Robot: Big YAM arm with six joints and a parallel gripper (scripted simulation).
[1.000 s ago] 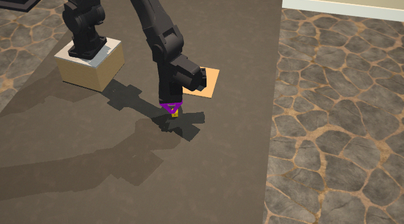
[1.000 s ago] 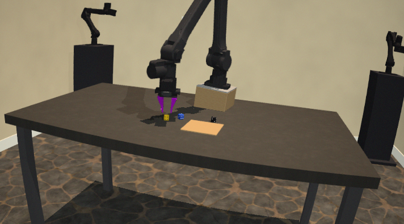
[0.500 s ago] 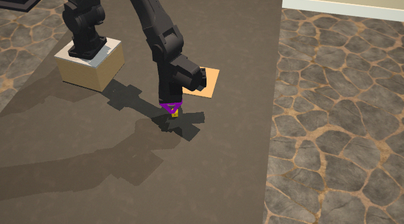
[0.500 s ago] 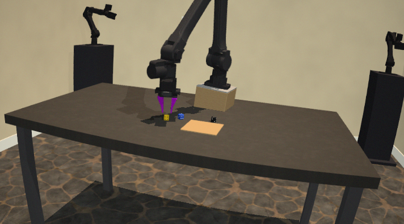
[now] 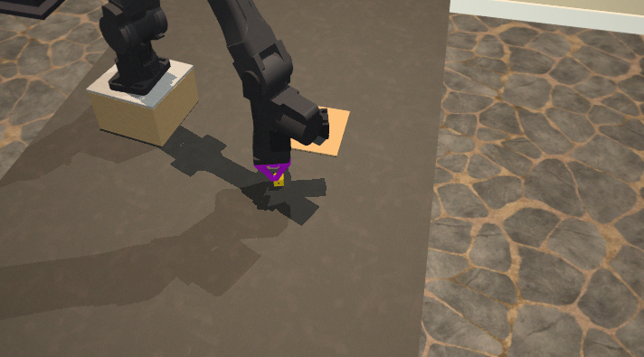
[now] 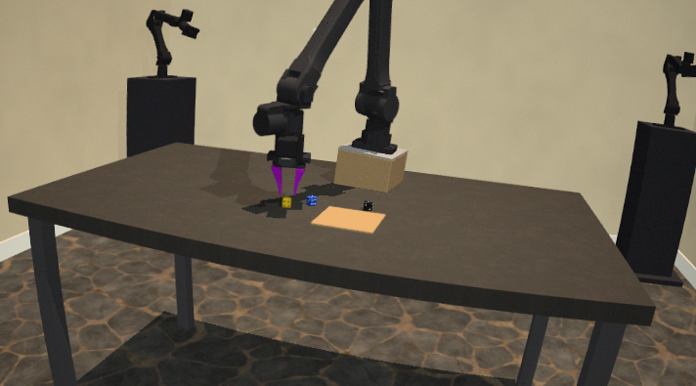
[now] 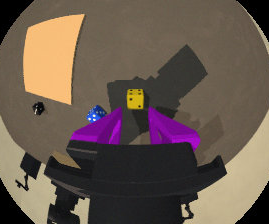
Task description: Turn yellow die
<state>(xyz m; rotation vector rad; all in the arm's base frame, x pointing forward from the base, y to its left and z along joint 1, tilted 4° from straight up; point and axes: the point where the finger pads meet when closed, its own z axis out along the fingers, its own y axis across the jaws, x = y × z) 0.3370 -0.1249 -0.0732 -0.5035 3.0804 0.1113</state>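
Right now my hand is 10 mm short of the yellow die and 30 mm above it. Round my hand: orange mat: 30 mm ahead, 170 mm to the left, 30 mm below; blue die: 40 mm behind, 50 mm to the left, 30 mm below; black die: 70 mm behind, 190 mm to the left, 30 mm below.
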